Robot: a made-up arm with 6 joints.
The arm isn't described. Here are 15 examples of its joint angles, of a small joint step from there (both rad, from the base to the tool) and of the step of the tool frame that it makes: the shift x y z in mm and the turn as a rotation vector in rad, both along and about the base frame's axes.
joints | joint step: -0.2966 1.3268 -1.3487 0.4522 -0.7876 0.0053 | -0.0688 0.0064 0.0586 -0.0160 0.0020 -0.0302
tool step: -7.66 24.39 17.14 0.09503 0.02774 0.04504
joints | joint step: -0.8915 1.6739 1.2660 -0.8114 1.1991 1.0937 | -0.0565 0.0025 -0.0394 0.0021 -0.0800 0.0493
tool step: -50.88 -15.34 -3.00 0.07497 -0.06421 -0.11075
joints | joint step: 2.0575 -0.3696 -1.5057 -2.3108 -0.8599 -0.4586 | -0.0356 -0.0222 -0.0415 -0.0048 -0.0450 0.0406
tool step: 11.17 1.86 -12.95 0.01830 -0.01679 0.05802
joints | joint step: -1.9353 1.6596 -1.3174 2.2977 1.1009 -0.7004 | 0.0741 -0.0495 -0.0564 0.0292 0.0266 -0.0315
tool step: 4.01 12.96 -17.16 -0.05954 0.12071 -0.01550
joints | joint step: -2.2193 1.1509 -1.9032 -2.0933 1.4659 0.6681 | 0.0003 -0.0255 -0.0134 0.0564 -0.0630 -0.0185
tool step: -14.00 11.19 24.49 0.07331 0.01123 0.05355
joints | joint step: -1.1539 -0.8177 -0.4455 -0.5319 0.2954 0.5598 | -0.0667 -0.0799 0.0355 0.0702 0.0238 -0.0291
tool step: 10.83 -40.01 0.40 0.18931 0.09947 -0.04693
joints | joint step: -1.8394 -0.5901 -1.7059 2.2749 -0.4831 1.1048 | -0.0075 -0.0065 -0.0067 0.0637 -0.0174 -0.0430
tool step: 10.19 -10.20 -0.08 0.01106 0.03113 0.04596
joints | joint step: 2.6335 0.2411 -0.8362 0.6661 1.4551 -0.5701 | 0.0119 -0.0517 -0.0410 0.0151 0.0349 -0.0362
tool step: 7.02 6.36 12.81 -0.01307 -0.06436 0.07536
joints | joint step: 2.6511 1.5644 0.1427 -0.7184 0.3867 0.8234 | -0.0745 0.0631 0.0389 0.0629 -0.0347 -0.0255
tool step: 2.34 11.11 -12.21 -0.00813 -0.01578 -0.03603
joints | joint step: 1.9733 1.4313 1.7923 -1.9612 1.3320 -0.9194 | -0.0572 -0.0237 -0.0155 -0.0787 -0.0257 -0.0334
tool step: -2.86 2.62 -9.90 0.02822 -0.06413 0.04876
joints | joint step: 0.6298 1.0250 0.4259 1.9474 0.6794 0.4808 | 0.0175 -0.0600 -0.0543 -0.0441 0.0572 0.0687
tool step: 33.49 12.85 -22.42 0.00639 -0.14353 -0.09436
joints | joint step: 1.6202 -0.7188 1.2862 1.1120 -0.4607 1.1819 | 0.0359 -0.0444 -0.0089 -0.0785 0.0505 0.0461
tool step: 17.95 5.42 -16.17 -0.00858 -0.10864 -0.00258
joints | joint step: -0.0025 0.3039 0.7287 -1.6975 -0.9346 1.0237 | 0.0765 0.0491 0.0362 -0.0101 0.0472 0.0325
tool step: -9.57 25.19 -11.51 -0.05603 0.01157 0.09926
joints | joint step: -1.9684 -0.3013 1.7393 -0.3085 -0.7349 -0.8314 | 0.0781 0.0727 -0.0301 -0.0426 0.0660 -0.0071
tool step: 5.68 9.17 -24.62 -0.07739 -0.00885 -0.00745
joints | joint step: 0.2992 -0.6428 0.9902 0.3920 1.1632 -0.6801 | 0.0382 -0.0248 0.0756 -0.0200 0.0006 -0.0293
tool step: -11.15 -12.16 -5.48 0.03405 -0.01754 -0.01901
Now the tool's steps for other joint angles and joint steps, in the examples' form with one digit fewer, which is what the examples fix.
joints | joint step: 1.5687 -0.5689 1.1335 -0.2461 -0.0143 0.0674 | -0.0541 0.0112 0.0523 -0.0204 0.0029 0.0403
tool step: -0.1 9.4 2.0 0.0764 0.0081 0.0497
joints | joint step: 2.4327 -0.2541 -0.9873 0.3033 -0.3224 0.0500 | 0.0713 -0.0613 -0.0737 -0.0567 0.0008 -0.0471
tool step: 15.1 43.0 31.1 -0.1792 0.0281 0.0728
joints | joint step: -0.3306 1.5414 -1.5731 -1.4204 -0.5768 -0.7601 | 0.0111 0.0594 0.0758 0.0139 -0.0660 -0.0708
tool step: 7.0 -36.3 17.5 0.0163 0.0607 0.1416
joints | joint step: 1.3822 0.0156 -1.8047 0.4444 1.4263 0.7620 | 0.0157 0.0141 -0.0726 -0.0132 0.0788 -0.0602
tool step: -4.5 -14.6 4.4 -0.0039 -0.0193 0.0384
